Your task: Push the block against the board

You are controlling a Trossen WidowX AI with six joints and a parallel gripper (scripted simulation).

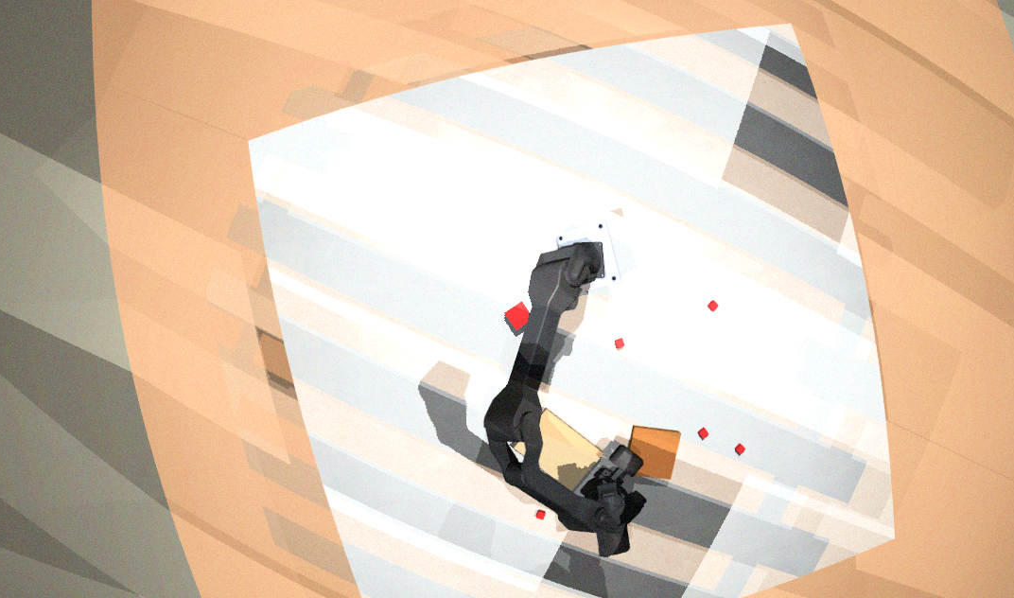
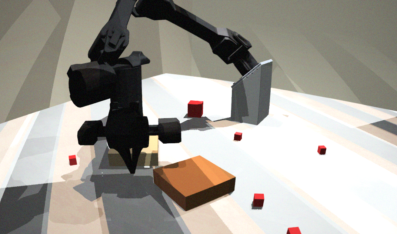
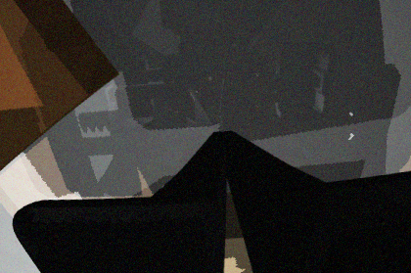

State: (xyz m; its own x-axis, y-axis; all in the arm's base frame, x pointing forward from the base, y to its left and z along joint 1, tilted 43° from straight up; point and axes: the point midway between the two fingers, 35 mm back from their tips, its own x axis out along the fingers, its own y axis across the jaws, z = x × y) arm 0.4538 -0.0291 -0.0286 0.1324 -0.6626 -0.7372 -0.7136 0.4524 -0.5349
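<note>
The tan board is 70 mm behind my gripper tip, 80 mm to the right of it and 10 mm above it. Also, from my gripper tip: orange square block: 40 mm behind, 110 mm to the left, 10 mm above.
</note>
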